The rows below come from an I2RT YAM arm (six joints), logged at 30 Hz.
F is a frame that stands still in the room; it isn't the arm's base.
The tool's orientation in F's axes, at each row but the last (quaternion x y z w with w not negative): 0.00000, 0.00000, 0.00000, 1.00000; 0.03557, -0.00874, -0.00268, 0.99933; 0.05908, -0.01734, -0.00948, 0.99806; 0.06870, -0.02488, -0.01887, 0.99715; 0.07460, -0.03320, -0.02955, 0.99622; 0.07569, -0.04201, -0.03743, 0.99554; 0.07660, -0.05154, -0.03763, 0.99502; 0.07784, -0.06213, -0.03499, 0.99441
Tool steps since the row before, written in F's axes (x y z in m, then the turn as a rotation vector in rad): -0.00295, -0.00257, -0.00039, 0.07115, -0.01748, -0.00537; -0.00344, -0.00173, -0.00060, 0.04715, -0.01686, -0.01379; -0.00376, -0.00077, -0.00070, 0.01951, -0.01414, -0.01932; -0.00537, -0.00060, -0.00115, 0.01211, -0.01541, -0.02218; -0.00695, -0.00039, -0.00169, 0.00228, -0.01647, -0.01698; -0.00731, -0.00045, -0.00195, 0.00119, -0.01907, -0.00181; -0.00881, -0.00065, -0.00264, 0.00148, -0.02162, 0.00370; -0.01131, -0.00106, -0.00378, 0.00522, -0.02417, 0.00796
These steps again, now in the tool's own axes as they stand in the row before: -0.00295, -0.00257, -0.00039, 0.07115, -0.01748, -0.00537; -0.00344, -0.00178, -0.00041, 0.04700, -0.01757, -0.01339; -0.00376, -0.00091, -0.00047, 0.01914, -0.01599, -0.01821; -0.00539, -0.00094, -0.00078, 0.01168, -0.01790, -0.02048; -0.00700, -0.00101, -0.00112, 0.00227, -0.01869, -0.01450; -0.00738, -0.00124, -0.00120, 0.00258, -0.01900, 0.00092; -0.00894, -0.00164, -0.00154, 0.00362, -0.02063, 0.00669; -0.01156, -0.00232, -0.00209, 0.00802, -0.02224, 0.01077
